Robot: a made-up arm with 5 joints. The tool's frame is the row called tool.
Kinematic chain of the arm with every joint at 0, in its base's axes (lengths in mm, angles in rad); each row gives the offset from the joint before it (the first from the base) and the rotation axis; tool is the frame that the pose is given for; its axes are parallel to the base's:
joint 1: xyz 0 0 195.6 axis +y
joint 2: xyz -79.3 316.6 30 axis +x
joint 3: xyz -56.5 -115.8 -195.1 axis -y
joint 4: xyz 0 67.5 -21.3 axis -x
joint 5: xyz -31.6 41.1 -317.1 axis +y
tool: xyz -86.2 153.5 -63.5
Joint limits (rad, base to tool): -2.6..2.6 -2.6..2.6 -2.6..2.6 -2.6..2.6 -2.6..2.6
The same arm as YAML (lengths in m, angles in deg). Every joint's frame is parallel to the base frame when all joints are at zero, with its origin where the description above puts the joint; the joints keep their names.
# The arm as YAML. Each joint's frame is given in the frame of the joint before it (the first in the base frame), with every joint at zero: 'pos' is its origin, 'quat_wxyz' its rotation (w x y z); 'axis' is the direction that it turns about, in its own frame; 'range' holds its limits. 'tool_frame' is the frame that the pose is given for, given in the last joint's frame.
length_unit: m
angle_unit: deg
joints:
  - joint: joint 1
    pos: [0.0, 0.0, 0.1956]
    quat_wxyz: [1.0, 0.0, 0.0, 0.0]
    axis: "+y"
    range: [-148.97, 148.97]
  - joint: joint 2
    pos: [-0.0793, 0.3166, 0.03]
    quat_wxyz: [1.0, 0.0, 0.0, 0.0]
    axis: "+x"
    range: [-148.97, 148.97]
  - joint: joint 3
    pos: [-0.0565, -0.1158, -0.1951]
    quat_wxyz: [1.0, 0.0, 0.0, 0.0]
    axis: "-y"
    range: [-148.97, 148.97]
  - joint: joint 4
    pos: [0.0, 0.0675, -0.0213]
    quat_wxyz: [1.0, 0.0, 0.0, 0.0]
    axis: "-x"
    range: [-148.97, 148.97]
  - joint: joint 5
    pos: [-0.0316, 0.0411, -0.3171]
    quat_wxyz: [1.0, 0.0, 0.0, 0.0]
    axis: "+y"
    range: [-148.97, 148.97]
tool_frame:
  pos: [-0.0862, 0.1535, -0.0635]
  quat_wxyz: [1.0, 0.0, 0.0, 0.0]

